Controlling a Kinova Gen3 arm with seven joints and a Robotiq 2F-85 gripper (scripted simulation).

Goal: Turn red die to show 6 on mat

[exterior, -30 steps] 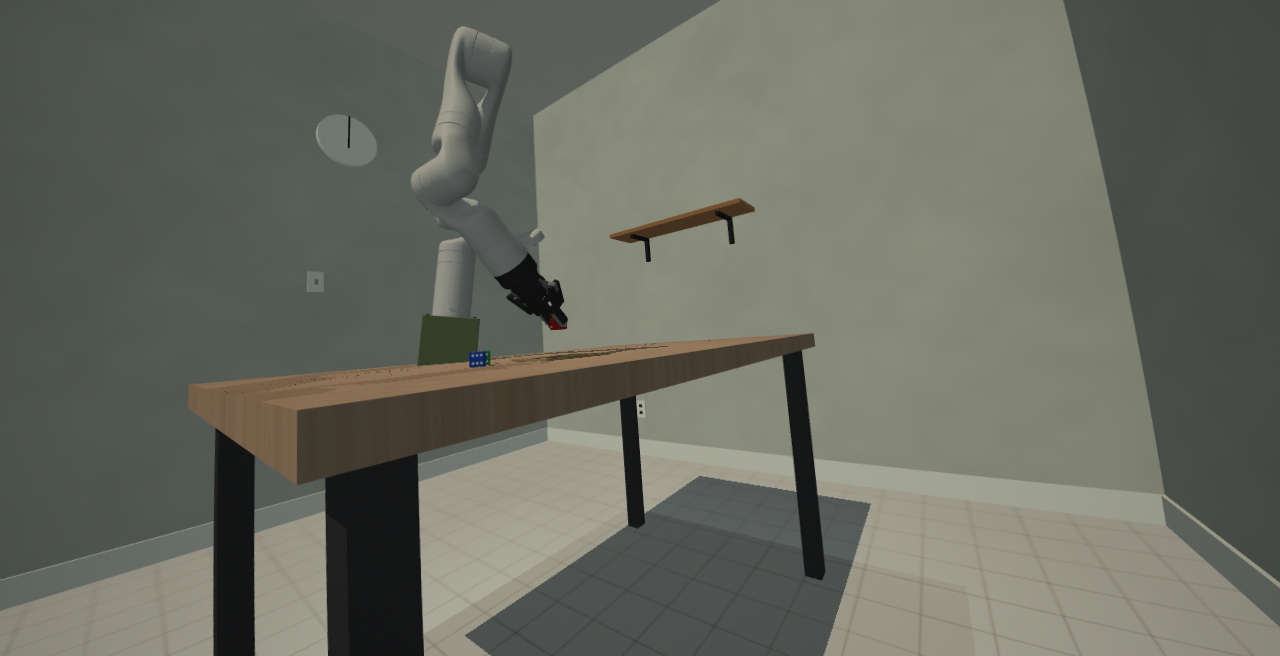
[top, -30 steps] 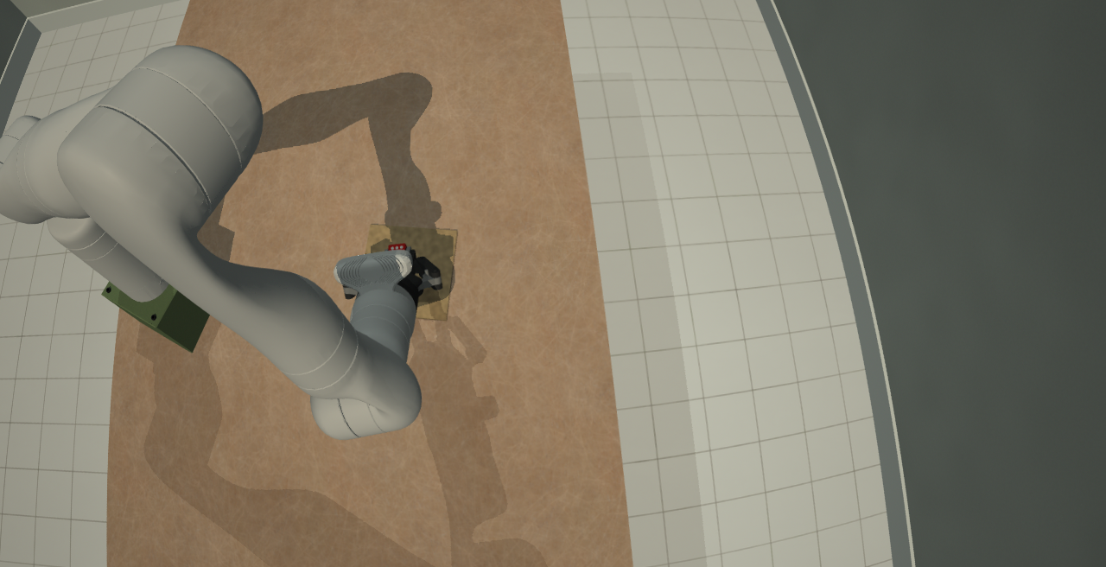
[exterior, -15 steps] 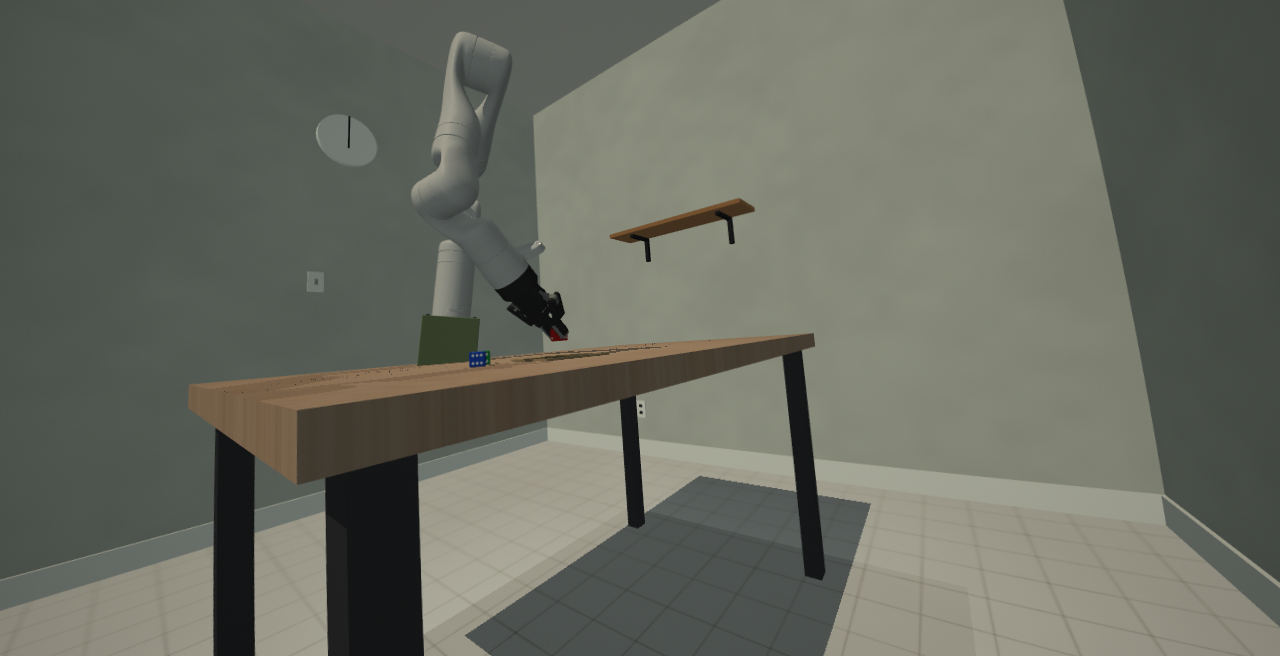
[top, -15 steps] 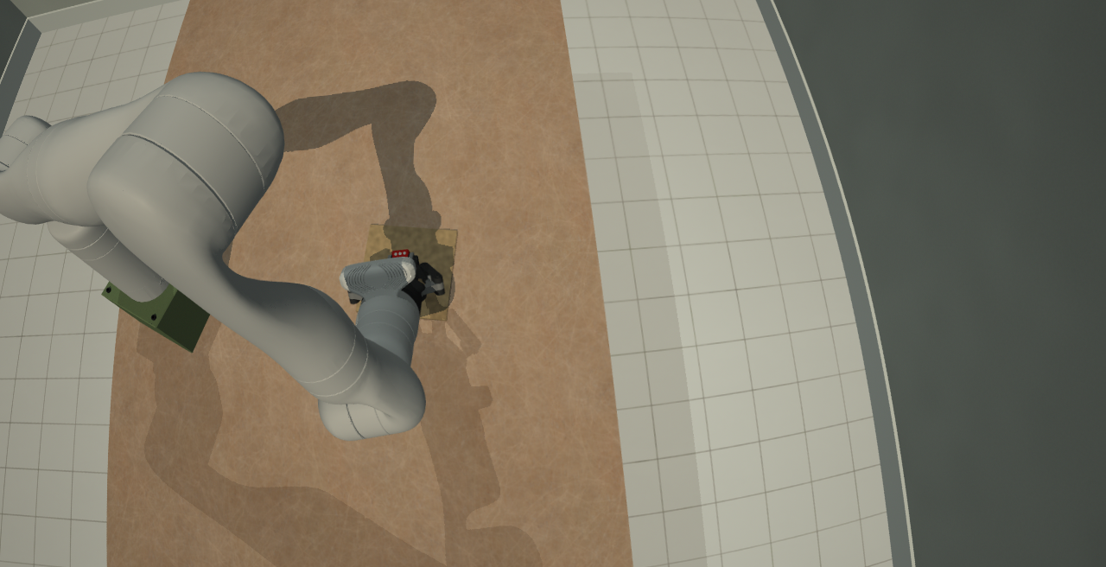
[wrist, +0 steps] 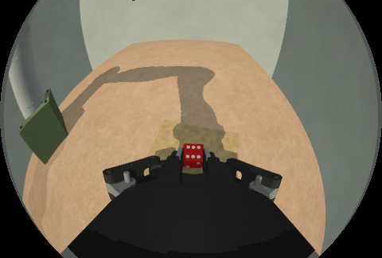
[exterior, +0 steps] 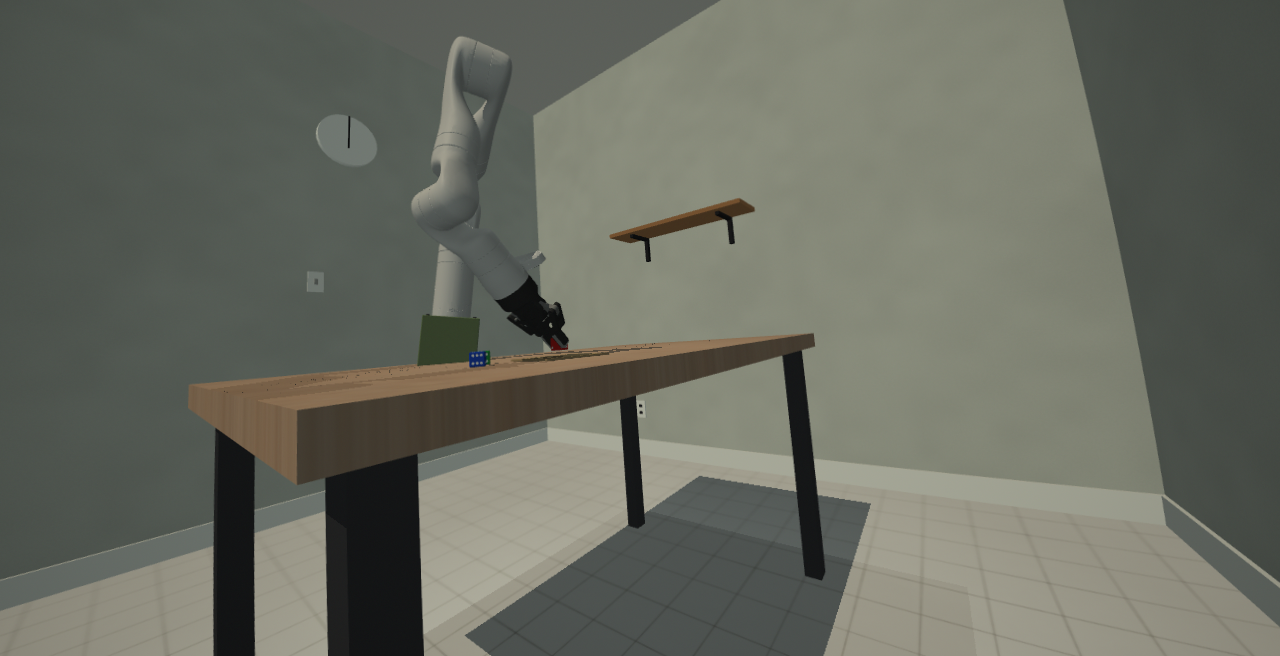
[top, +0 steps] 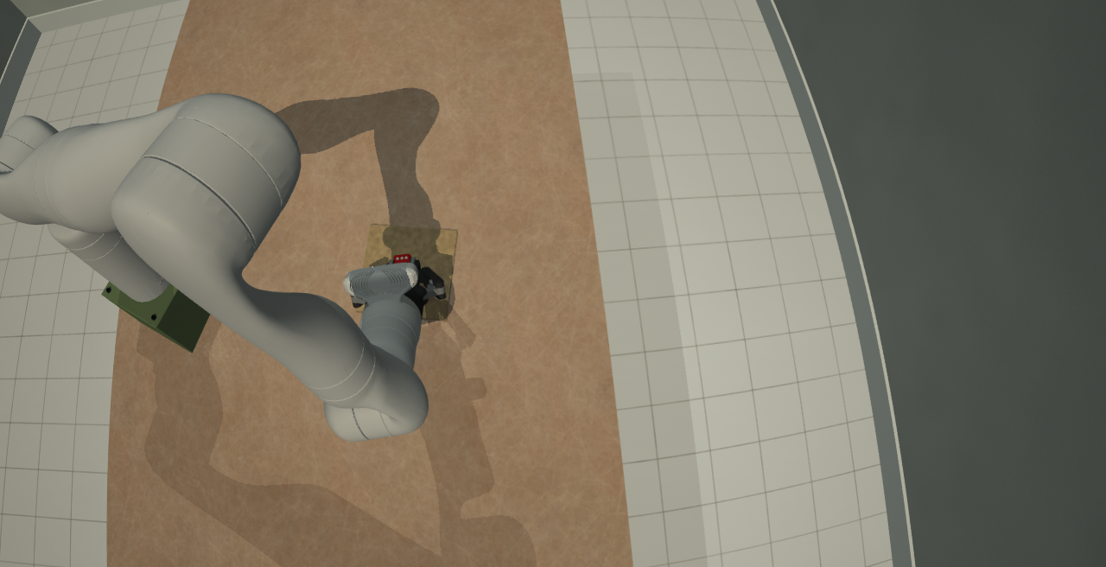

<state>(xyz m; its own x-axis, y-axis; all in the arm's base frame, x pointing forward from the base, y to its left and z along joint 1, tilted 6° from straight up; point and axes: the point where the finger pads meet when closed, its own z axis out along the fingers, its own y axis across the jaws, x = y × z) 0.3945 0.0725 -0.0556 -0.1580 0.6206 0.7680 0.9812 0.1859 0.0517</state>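
Right now the tan mat is 4 cm below my hand and 1 cm to the left of it. Also, from my hand: red die: 1 cm to the left, 1 cm below; then green die: 12 cm to the right, 6 cm behind, 3 cm below; then blue die: 16 cm to the right, 3 cm below.
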